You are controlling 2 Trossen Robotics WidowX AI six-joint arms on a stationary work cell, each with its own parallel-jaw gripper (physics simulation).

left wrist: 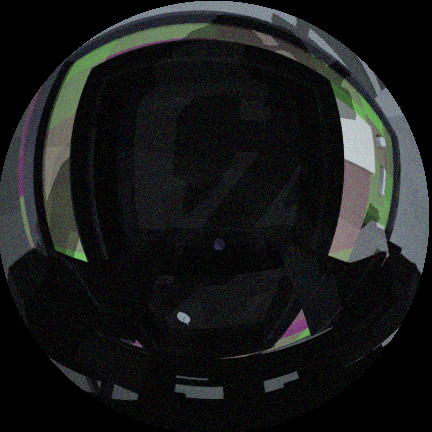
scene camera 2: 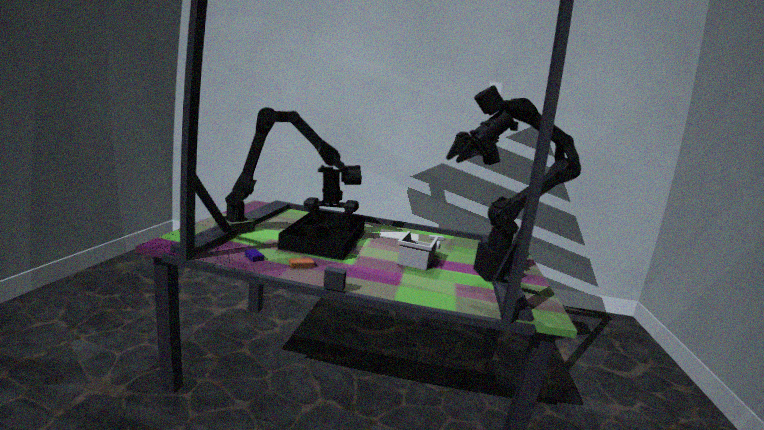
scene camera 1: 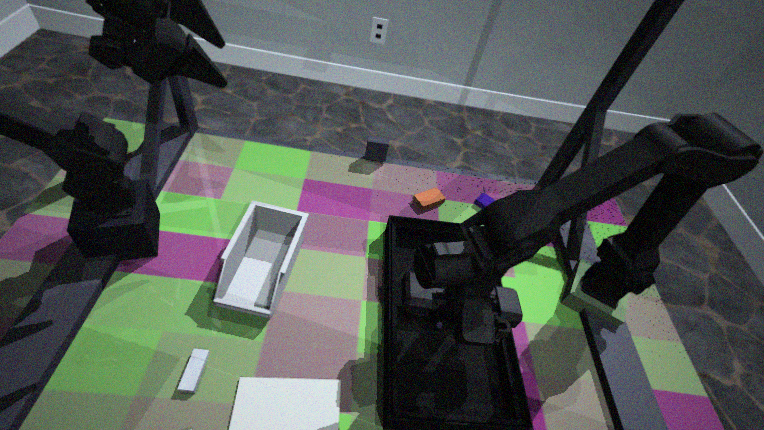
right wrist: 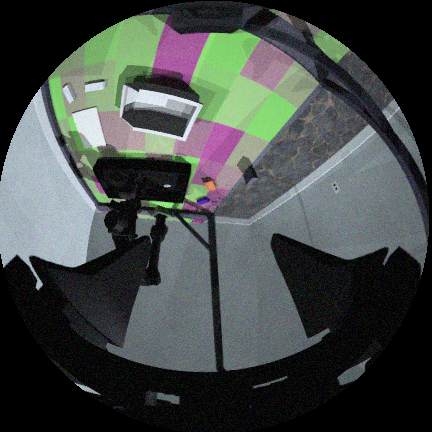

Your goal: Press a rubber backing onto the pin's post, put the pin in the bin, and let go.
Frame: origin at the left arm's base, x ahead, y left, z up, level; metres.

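Where they show: left gripper, fingertip midpoint: [left wrist: 224, 243] [scene camera 2: 331, 227] [scene camera 1: 442, 325] [right wrist: 133, 181]; right gripper, fingertip midpoint: [scene camera 2: 451, 160] [scene camera 1: 224, 64] [right wrist: 211, 241]; left arm's base at its link origin: [scene camera 2: 234, 218] [scene camera 1: 601, 288] [right wrist: 160, 216]; right arm's base at its link origin: [scene camera 2: 499, 247] [scene camera 1: 110, 203].
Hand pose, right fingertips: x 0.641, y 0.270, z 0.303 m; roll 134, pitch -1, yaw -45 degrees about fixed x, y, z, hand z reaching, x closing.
Each offset is from my right fingertips to the top centre of the thing. "*": to the spot under its first point.
A small round purple piece @[dx -0.412, dy -0.031, dz -0.324 m] [scene camera 1: 439, 324] [left wrist: 219, 244] and a small pale piece @[dx -0.389, dy -0.162, dz -0.326 m] [left wrist: 183, 317] [right wrist: 167, 186] lie apart in the black tray @[dx -0.409, dy -0.050, dz -0.290 m] [scene camera 2: 315, 243]. I cannot tell which is the pin and which is the backing. My left gripper [scene camera 1: 451, 312] [scene camera 2: 331, 207] [left wrist: 224, 243] points down over the tray, open and empty. In the left wrist view the purple piece shows between its dark fingertips. My right gripper [scene camera 1: 223, 65] [scene camera 2: 453, 158] [right wrist: 211, 241] is open and empty, raised high. The grey-white open box @[* dx -0.132, dy +0.146, dz -0.307 m] [scene camera 1: 243, 307] [scene camera 2: 415, 258], apparently the bin, stands beside the tray.
An orange block @[dx -0.261, dy -0.295, dz -0.325 m] [scene camera 1: 429, 198] [scene camera 2: 302, 263] and a blue block @[dx -0.381, dy -0.370, dz -0.326 m] [scene camera 1: 484, 201] [scene camera 2: 254, 255] lie by the tray. A dark cube @[dx -0.091, dy -0.337, dz -0.284 m] [scene camera 1: 377, 151] [scene camera 2: 335, 279] stands at the table edge. A white slab @[dx -0.284, dy +0.225, dz -0.336 m] [scene camera 1: 288, 403] and a small white bar @[dx -0.134, dy +0.251, dz -0.329 m] [scene camera 1: 193, 370] lie near the box.
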